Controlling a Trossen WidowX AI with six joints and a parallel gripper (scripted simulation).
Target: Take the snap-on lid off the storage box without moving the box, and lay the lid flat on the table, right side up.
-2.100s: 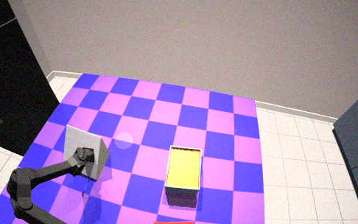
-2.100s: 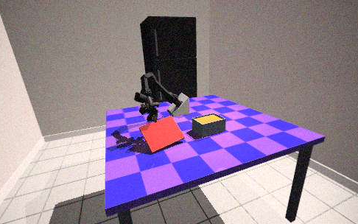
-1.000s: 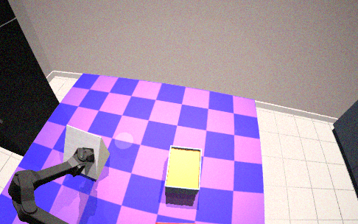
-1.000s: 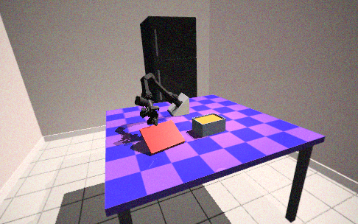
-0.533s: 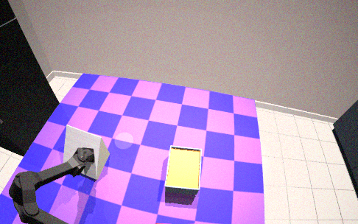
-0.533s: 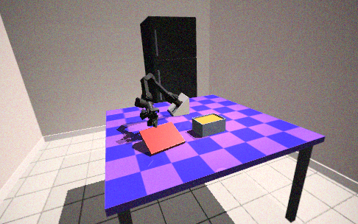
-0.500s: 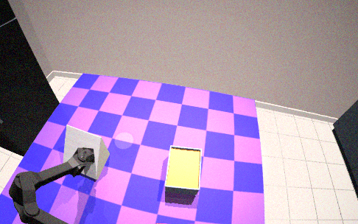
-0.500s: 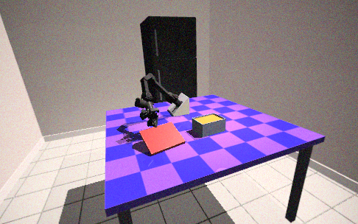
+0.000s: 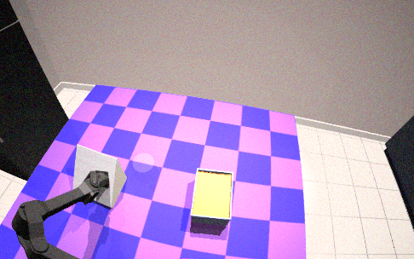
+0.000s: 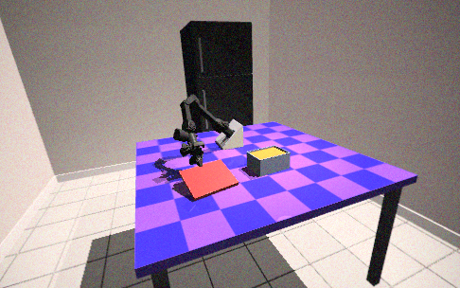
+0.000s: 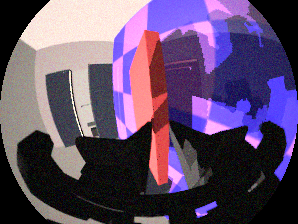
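Now: the red lid 8 cm ahead of my gripper tip, 1 cm to the left of it and 3 cm below it. Round my gripper tip: storage box: 6 cm ahead, 37 cm to the left, 2 cm below.
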